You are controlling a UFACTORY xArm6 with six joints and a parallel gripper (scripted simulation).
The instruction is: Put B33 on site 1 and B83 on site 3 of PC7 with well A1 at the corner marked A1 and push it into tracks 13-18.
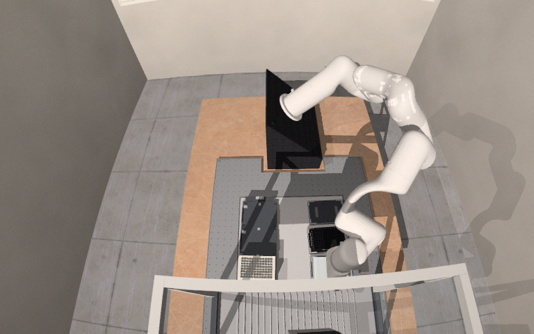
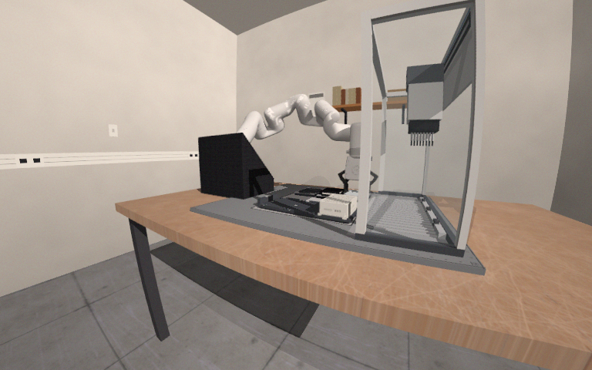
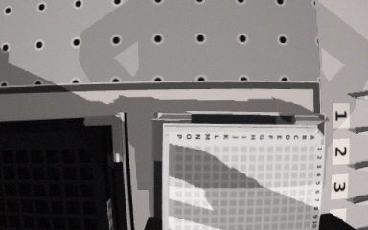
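Now: hand 2 cm above the nest S3. Round my hand: black plate B38: 11 cm behind, 1 cm to the right, 1 cm below; nest S1: 22 cm behind, 2 cm below; plate carrier PC7: 10 cm behind, 26 cm to the right, 1 cm below.
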